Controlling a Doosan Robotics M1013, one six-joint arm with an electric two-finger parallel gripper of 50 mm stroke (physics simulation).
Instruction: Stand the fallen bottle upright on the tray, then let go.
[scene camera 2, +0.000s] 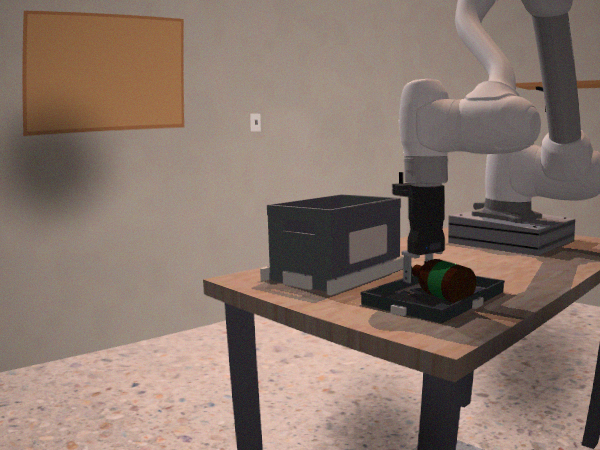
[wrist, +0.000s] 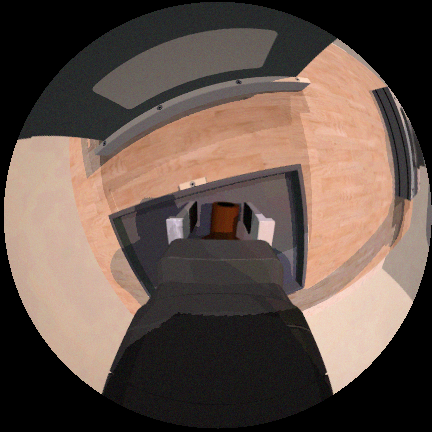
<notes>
In view: the gripper (scene camera 2: 418, 279) and a brown bottle (scene camera 2: 446, 280).
The brown bottle is seen too in the wrist view (wrist: 224, 215). The gripper also shows in the wrist view (wrist: 219, 211).
</notes>
